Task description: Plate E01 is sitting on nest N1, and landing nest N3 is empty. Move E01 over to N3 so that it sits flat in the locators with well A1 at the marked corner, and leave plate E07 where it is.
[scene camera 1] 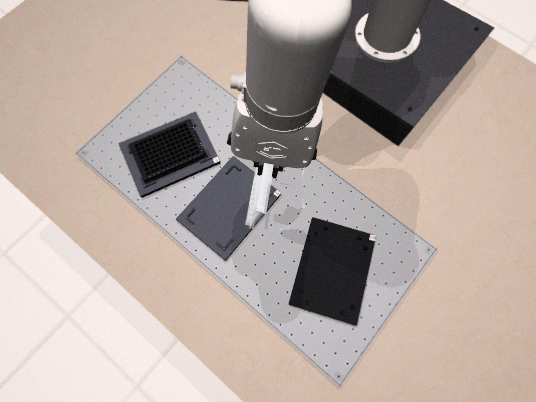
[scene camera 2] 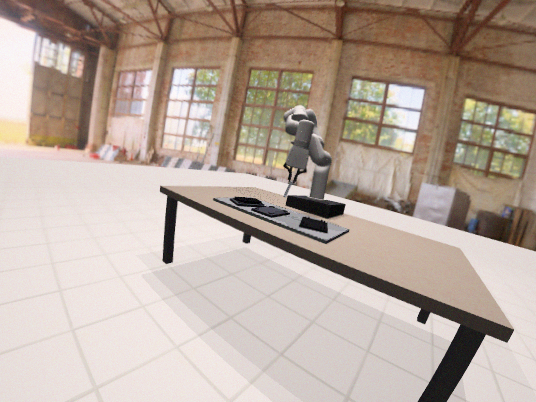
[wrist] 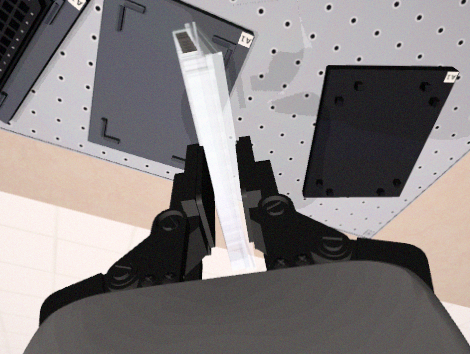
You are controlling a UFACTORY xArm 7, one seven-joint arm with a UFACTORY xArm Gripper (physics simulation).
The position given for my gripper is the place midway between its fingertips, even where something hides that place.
I see my gripper (scene camera 1: 268, 167), a black well plate (scene camera 1: 157, 155) and a black nest (scene camera 1: 332, 274).
The black well plate is seen too in the wrist view (wrist: 26, 26). My gripper also shows in the wrist view (wrist: 223, 165). The black nest also shows in the wrist view (wrist: 373, 121).
